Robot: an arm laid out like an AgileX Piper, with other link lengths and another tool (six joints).
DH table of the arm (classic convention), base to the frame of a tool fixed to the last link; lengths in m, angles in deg. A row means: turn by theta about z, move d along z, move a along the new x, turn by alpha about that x. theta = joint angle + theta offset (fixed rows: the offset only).
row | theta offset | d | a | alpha
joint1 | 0 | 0.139 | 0 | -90
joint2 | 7.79 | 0 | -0.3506 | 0
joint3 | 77.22 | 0 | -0.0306 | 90
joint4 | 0 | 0.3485 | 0 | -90
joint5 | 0 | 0 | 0 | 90
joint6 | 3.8 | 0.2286 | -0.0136 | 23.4
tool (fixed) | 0 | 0.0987 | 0 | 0
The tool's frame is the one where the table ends.
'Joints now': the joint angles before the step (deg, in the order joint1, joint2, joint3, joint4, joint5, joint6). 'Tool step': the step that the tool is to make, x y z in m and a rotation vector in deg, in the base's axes. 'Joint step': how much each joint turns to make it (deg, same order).
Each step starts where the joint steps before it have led.
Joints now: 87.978, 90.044, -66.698, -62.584, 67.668, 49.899
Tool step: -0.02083, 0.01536, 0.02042, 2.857, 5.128, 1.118
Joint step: 0.980, -0.810, -6.193, 6.774, 0.931, -4.770
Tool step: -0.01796, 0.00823, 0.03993, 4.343, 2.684, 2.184
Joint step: 1.115, -2.690, -4.739, 3.844, 0.683, -3.587
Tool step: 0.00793, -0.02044, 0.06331, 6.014, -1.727, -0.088
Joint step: -0.512, -5.347, -1.984, -1.226, 0.467, -1.381
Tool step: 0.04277, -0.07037, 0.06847, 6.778, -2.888, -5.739
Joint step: -5.455, -7.671, -0.252, -2.222, 0.555, -0.882
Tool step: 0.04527, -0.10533, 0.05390, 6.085, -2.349, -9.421
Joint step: -9.383, -7.755, -0.038, -0.703, 0.560, -1.375
